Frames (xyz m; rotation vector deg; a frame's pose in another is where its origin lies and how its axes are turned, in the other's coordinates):
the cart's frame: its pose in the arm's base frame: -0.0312 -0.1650 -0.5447 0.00 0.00 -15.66
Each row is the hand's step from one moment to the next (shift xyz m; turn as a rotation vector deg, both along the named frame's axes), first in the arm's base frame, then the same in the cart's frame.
Working: the arm's base frame: its pose in the cart's frame: -0.0145 0.1673 0.5447 0.00 0.00 15.66

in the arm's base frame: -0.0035 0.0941 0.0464 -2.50 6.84 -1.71
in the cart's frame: -0.0288 0.0897 0.0464 -4.25 5.91 -1.71
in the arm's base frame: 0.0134 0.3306 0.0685 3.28 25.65 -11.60
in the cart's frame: -0.0763 0.3219 0.0685 -3.77 25.58 -11.60
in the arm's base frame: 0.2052 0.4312 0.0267 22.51 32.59 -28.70
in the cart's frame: 0.0812 0.4706 0.0267 12.88 37.46 -28.70
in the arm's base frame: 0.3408 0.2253 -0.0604 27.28 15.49 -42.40
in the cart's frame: 0.2673 0.3089 -0.0604 22.09 22.28 -42.40
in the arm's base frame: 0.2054 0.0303 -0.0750 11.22 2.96 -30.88
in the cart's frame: 0.1896 0.0846 -0.0750 10.00 5.88 -30.88
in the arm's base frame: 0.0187 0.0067 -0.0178 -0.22 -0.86 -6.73
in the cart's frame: 0.0162 0.0115 -0.0178 0.02 -0.89 -6.73
